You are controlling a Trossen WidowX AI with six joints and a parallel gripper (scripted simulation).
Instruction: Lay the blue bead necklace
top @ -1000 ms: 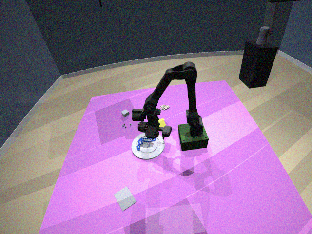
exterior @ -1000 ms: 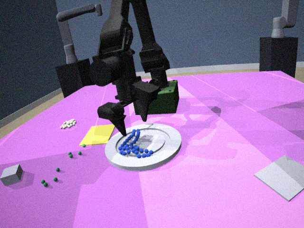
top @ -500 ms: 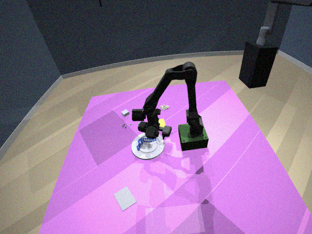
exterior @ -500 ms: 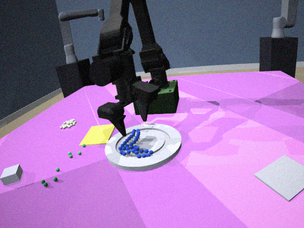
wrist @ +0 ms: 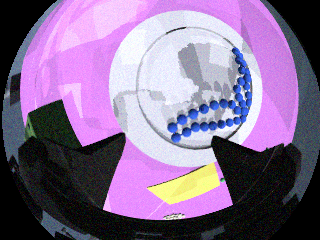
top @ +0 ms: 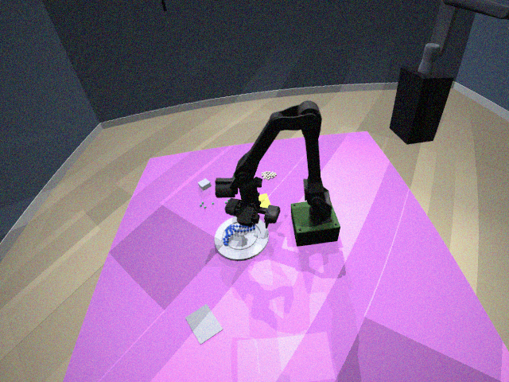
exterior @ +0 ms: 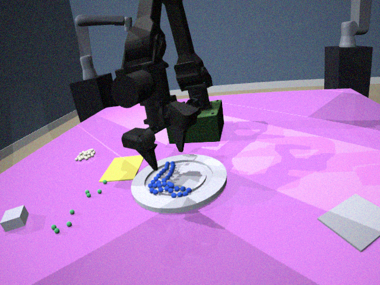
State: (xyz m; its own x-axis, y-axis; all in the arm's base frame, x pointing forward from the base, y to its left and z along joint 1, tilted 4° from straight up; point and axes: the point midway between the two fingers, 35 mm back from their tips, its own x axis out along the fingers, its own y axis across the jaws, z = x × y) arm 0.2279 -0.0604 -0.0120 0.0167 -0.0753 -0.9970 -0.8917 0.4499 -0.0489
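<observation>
Right now the round white bead board is 60 mm ahead of my gripper tip, 30 mm to the left of it and 10 mm below it. The rest, counted from my gripper tip: yellow sheet: 130 mm to the right, 20 mm below, 10 mm behind; then grey tile: 330 mm to the left, 200 mm ahead, 20 mm below; then cube: 300 mm to the right, 200 mm ahead, 10 mm below.
</observation>
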